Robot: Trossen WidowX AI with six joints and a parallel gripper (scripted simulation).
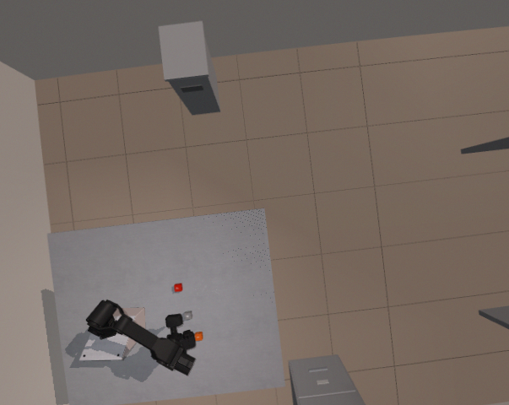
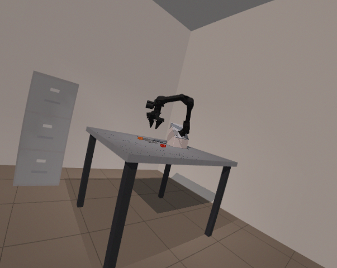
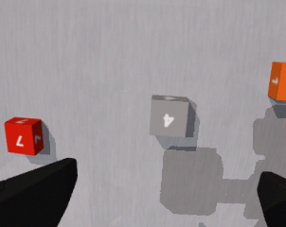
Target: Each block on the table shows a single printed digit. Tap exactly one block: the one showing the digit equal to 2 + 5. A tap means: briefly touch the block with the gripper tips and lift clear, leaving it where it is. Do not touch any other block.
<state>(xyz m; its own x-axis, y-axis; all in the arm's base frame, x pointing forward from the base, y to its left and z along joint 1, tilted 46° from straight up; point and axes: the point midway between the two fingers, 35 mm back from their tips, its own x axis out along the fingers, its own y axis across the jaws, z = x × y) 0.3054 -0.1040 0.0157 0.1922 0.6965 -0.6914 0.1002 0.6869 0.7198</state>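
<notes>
Now: gripper tip 20 mm past the red block, 140 mm to the right of it and 120 mm above it. Round my gripper tip: orange block: 20 mm ahead, 120 mm to the right, 120 mm below; grey block: 10 mm behind, 120 mm below.
</notes>
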